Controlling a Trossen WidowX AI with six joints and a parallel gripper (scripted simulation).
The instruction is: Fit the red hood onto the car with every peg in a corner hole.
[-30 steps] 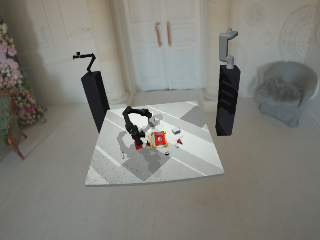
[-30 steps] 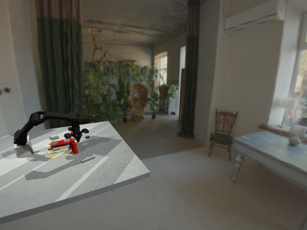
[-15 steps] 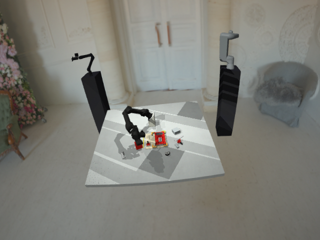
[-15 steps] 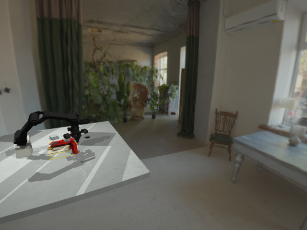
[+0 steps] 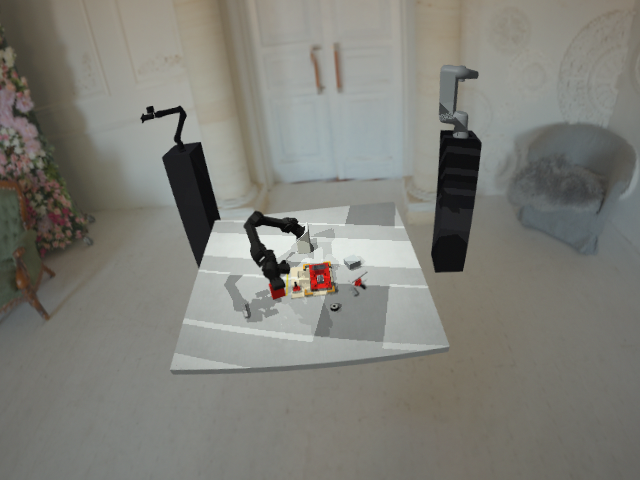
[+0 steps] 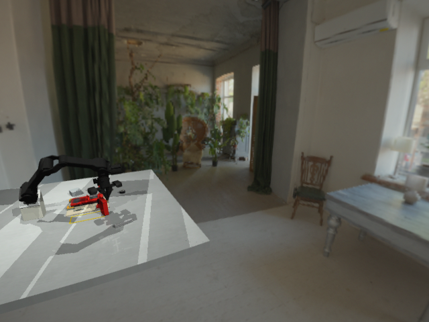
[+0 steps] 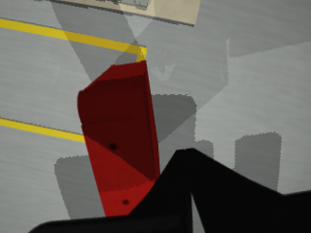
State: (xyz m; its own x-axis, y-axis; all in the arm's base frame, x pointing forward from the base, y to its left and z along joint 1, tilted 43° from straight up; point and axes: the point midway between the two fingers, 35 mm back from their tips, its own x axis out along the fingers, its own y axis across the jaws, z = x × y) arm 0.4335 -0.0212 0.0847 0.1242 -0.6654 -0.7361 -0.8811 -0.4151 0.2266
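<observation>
My gripper tip is now 20 mm past the red hood, 10 mm to the left of it and 30 mm above it. From my gripper tip the other things lie so: black wheel: 60 mm ahead, 290 mm to the left, 70 mm below; grey bar: 90 mm ahead, 170 mm to the right, 70 mm below.
</observation>
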